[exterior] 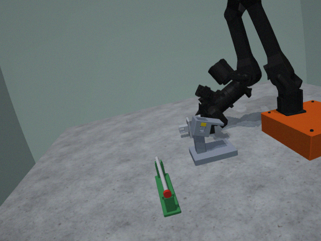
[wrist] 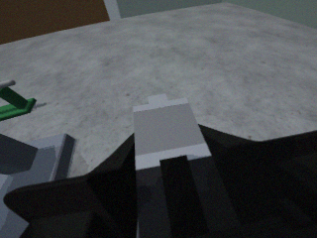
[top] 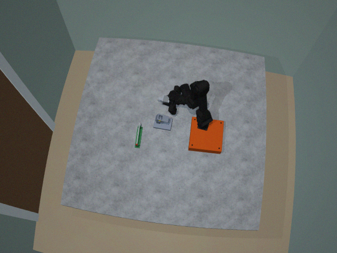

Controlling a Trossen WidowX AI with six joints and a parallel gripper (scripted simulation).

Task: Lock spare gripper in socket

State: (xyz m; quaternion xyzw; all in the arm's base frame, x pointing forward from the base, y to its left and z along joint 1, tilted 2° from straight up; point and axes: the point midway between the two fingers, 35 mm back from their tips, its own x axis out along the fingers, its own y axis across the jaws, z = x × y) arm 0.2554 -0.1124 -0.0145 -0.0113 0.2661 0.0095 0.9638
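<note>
My gripper tip is 3 cm past the grey mount, 15 cm to the right of it and 2 cm below it. Round my gripper tip: spare gripper: 2 cm behind; then green cradle: 9 cm ahead, 28 cm to the left.
</note>
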